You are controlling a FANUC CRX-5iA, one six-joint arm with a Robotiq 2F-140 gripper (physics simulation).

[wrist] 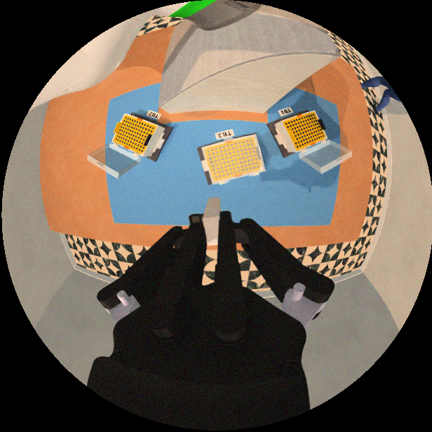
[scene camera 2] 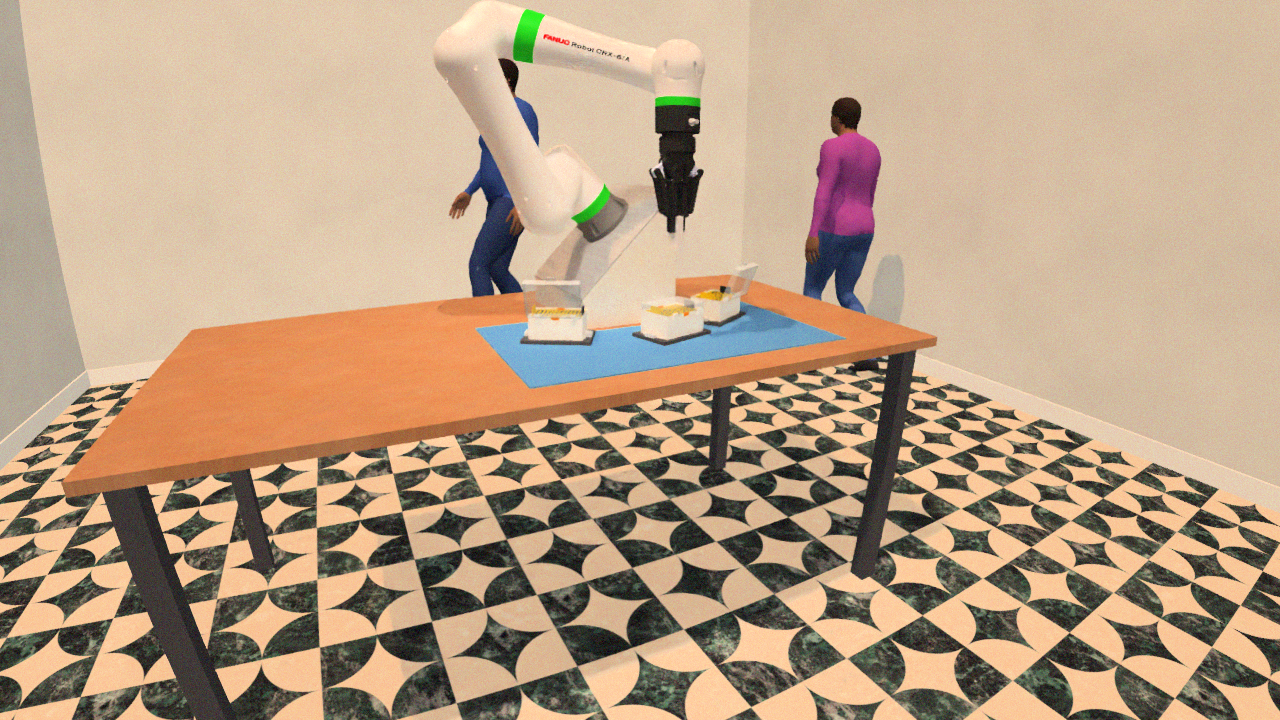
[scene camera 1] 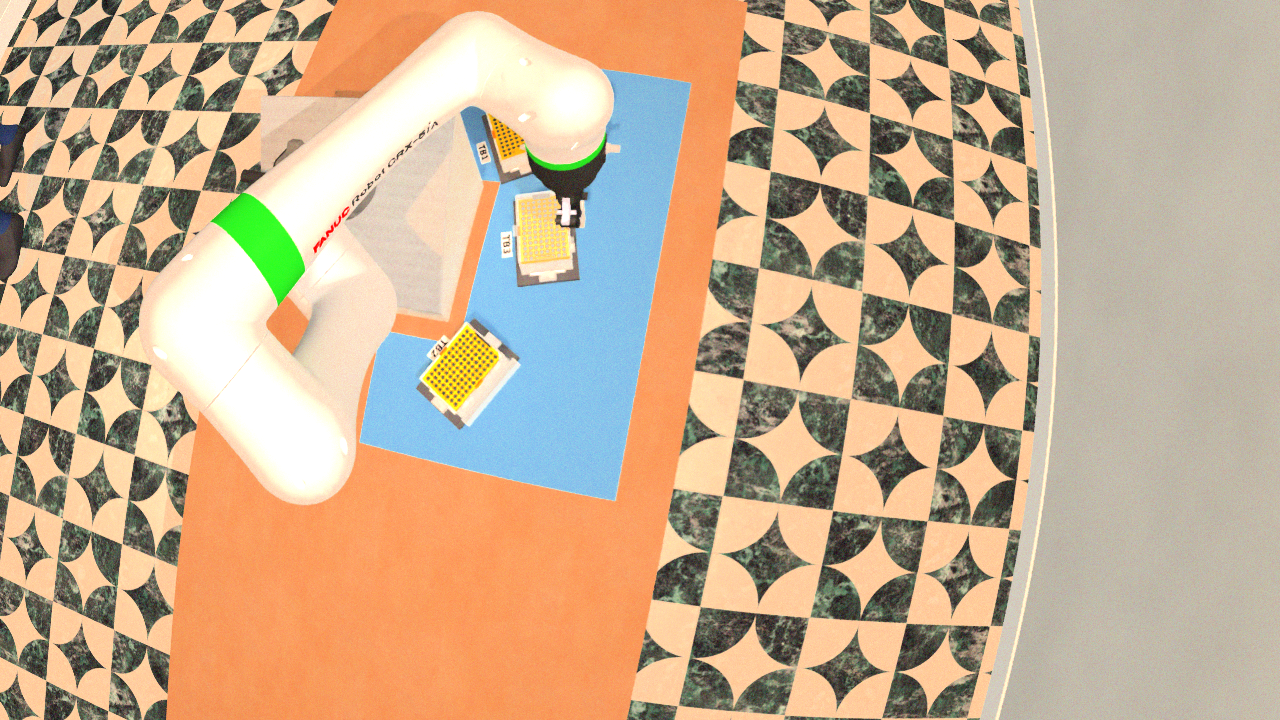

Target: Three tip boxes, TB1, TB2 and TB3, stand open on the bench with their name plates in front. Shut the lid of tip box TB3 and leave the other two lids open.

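Where they show: gripper, fingertip midpoint: (scene camera 2: 675,248); arm's base, origin of the base link: (scene camera 2: 607,221).
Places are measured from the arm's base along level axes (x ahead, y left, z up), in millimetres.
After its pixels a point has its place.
Observation:
Tip box TB3 (scene camera 1: 543,232) @(x 336, y 20, z -156 mm) (scene camera 2: 671,320) @(x 386, y 1, z -183 mm) (wrist: 233,158) has its clear lid down flat over the yellow rack, which looks pale through it. Its name plate (scene camera 1: 505,244) @(x 265, y 10, z -231 mm) (wrist: 224,134) lies beside it. TB2 (scene camera 1: 460,367) (scene camera 2: 556,326) (wrist: 134,134) is open, its clear lid (scene camera 2: 552,293) @(x 336, y -252, z -113 mm) (wrist: 114,160) raised. TB1 (scene camera 1: 507,138) (scene camera 2: 716,308) (wrist: 304,131) is open, its lid (scene camera 2: 744,279) @(x 291, y 253, z -123 mm) (wrist: 326,156) raised; the arm partly hides this box in scene camera 1. My gripper (scene camera 1: 569,213) @(x 397, y 1, z -24 mm) (scene camera 2: 676,223) @(x 397, y 1, z -24 mm) (wrist: 214,207) is shut and empty, pointing down well above TB3, not touching it.
A blue mat (scene camera 1: 572,402) @(x 443, y -221, z -234 mm) (scene camera 2: 537,368) @(x 448, y -319, z -234 mm) (wrist: 150,200) lies under the boxes on the orange bench (scene camera 1: 402,582) @(x 226, y -600, z -237 mm) (scene camera 2: 313,385) @(x 377, y -748, z -237 mm). The arm's grey pedestal (scene camera 1: 429,259) @(x 179, y -80, z -92 mm) (wrist: 240,85) stands behind the name plates. Two people (scene camera 2: 501,179) (scene camera 2: 848,188) stand behind the bench.

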